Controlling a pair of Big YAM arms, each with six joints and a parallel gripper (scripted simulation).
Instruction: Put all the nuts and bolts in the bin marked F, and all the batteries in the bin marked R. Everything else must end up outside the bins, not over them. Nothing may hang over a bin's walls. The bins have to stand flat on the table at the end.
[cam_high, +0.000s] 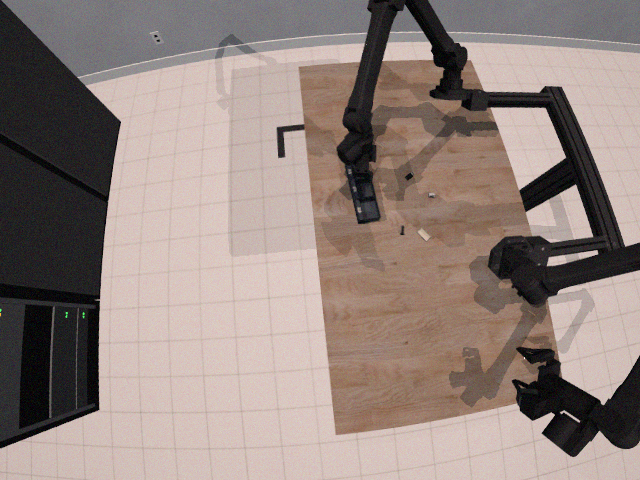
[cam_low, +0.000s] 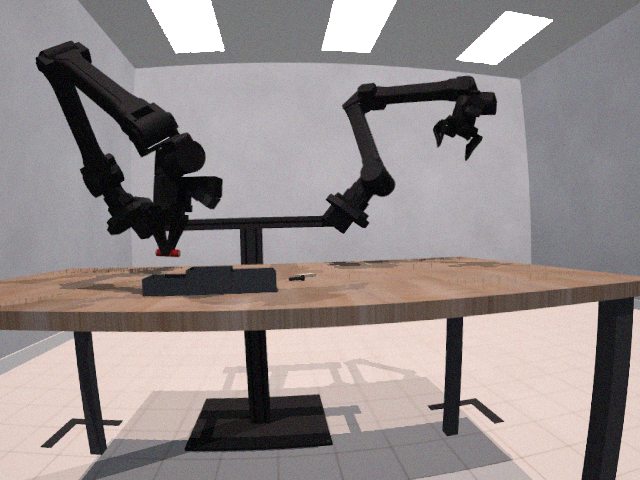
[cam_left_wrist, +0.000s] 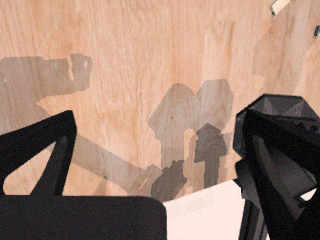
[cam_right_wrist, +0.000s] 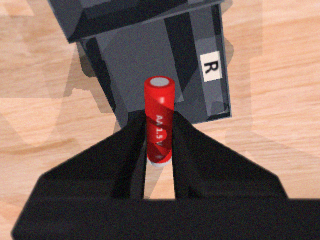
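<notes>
Now: right hand right at the red battery. From my right hand the other things lie so: black three-compartment bin row (80 mm to the left, 60 mm below); silver piece (280 mm behind, 150 mm to the left, 70 mm below); black bolt (270 mm to the left, 120 mm behind, 80 mm below).
</notes>
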